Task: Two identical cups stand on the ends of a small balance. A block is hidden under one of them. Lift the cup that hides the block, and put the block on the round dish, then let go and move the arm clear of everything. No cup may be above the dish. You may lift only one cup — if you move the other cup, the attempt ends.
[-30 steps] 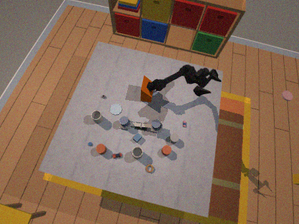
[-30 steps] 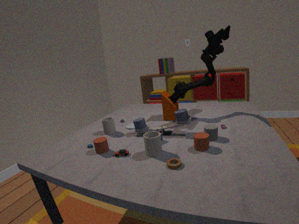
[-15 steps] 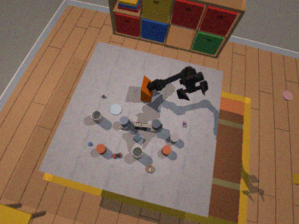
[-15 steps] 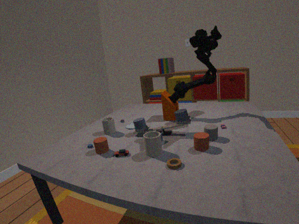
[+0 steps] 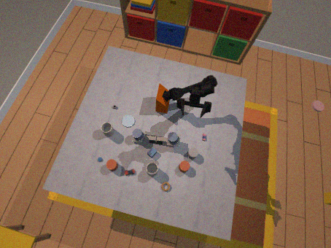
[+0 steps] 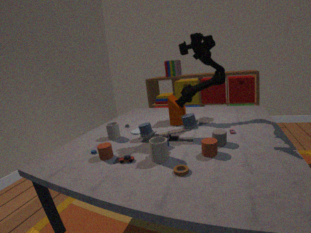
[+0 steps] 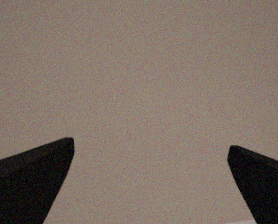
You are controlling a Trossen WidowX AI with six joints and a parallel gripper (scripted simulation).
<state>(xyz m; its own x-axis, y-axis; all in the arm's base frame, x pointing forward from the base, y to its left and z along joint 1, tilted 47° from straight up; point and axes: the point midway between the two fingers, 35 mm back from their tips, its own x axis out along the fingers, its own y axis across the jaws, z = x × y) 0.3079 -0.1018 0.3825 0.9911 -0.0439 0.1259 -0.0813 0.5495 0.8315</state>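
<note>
My gripper tip is now 460 mm above the grey-blue cup, 330 mm to the left of it and 50 mm short of it. Also, from my gripper tip: grey piece (480 mm below, 310 mm to the right, 50 mm ahead); red toy car (510 mm below, 310 mm ahead, 270 mm to the right); pale round dish (520 mm below, 430 mm to the right, 50 mm behind).
</note>
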